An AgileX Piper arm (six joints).
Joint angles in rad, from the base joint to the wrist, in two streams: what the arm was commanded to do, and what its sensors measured. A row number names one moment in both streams.
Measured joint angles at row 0:
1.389, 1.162, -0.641, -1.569, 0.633, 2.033
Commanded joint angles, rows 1 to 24:
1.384, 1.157, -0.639, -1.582, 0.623, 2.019
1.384, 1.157, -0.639, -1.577, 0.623, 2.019
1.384, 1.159, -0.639, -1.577, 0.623, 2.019
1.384, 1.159, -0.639, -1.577, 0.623, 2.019
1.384, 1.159, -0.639, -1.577, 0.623, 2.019
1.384, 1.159, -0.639, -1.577, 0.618, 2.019
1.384, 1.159, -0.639, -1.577, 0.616, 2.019
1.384, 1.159, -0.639, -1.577, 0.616, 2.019
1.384, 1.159, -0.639, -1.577, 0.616, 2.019
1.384, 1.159, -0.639, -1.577, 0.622, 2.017
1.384, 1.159, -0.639, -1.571, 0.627, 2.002
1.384, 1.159, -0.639, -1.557, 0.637, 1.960
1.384, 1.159, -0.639, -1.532, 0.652, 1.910
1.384, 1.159, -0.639, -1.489, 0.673, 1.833
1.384, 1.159, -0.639, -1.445, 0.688, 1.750
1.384, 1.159, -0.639, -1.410, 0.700, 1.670
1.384, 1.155, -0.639, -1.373, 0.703, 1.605
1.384, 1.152, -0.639, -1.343, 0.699, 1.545
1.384, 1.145, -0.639, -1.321, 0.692, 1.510
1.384, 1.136, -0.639, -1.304, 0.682, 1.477
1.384, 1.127, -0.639, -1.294, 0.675, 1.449
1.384, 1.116, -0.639, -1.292, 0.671, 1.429
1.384, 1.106, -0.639, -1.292, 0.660, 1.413
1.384, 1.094, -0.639, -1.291, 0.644, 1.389
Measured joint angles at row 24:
1.389, 1.139, -0.641, -1.306, 0.670, 1.502
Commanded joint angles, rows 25 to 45:
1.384, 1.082, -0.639, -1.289, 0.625, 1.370
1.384, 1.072, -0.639, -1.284, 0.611, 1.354
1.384, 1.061, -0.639, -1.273, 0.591, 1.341
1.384, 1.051, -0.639, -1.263, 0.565, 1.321
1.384, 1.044, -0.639, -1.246, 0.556, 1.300
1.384, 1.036, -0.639, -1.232, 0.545, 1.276
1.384, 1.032, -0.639, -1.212, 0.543, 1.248
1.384, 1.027, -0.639, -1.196, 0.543, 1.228
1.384, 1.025, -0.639, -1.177, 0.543, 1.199
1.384, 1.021, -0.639, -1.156, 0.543, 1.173
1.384, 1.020, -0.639, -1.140, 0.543, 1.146
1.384, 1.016, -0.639, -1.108, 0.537, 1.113
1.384, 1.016, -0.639, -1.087, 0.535, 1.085
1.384, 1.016, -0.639, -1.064, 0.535, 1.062
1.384, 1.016, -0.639, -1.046, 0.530, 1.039
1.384, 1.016, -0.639, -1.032, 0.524, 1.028
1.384, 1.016, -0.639, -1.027, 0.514, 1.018
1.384, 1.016, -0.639, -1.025, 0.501, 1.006
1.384, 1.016, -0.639, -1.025, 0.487, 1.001
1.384, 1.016, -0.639, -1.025, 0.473, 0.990
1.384, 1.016, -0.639, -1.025, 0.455, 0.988
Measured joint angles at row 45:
1.389, 1.025, -0.641, -1.029, 0.517, 1.033
